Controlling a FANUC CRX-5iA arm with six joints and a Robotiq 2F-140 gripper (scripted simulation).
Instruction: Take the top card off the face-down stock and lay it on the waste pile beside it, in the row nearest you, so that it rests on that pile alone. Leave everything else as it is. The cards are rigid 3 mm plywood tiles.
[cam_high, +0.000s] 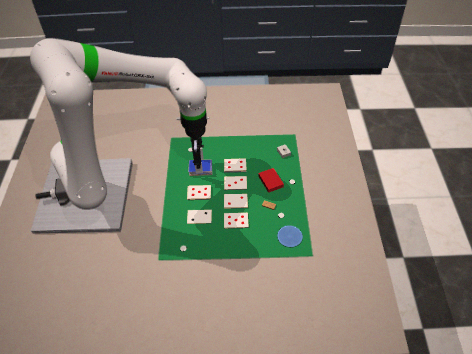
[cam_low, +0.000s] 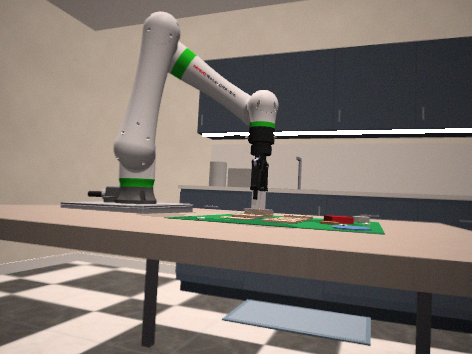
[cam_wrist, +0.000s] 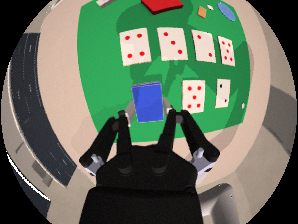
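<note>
My hand is 30 mm above the card. Round my hand: grey block: 350 mm ahead, 20 mm to the left, 40 mm below; red block: 270 mm ahead, 120 mm to the right, 40 mm below.
</note>
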